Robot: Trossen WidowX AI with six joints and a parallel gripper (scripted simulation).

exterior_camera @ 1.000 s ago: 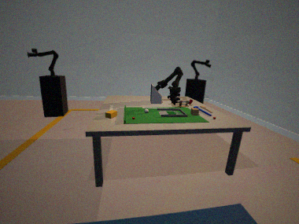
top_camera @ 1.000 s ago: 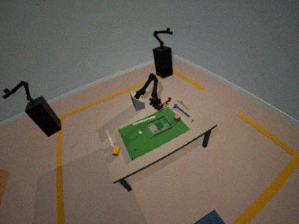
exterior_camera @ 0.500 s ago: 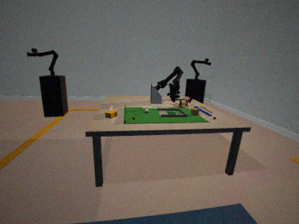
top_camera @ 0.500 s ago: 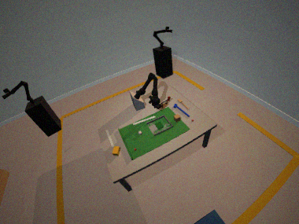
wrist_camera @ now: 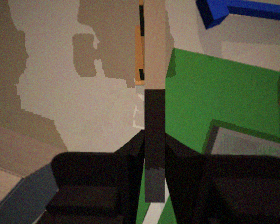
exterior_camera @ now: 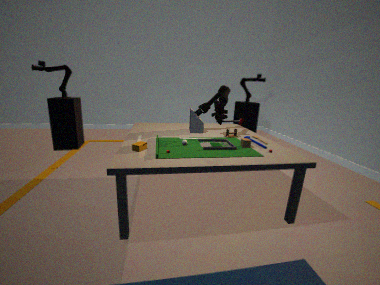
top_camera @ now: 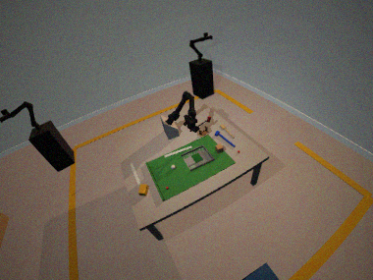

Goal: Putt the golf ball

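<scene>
Now: gripper tip 110 mm to the right of the red putter, 30 mm below it and 20 mm past it. From my gripper tip the other things lie so: green mat (230 mm to the right, 230 mm ahead, 120 mm below); blue putter (240 mm to the left, 210 mm ahead, 110 mm below); brown cube (300 mm ahead, 90 mm to the left, 90 mm below).
</scene>
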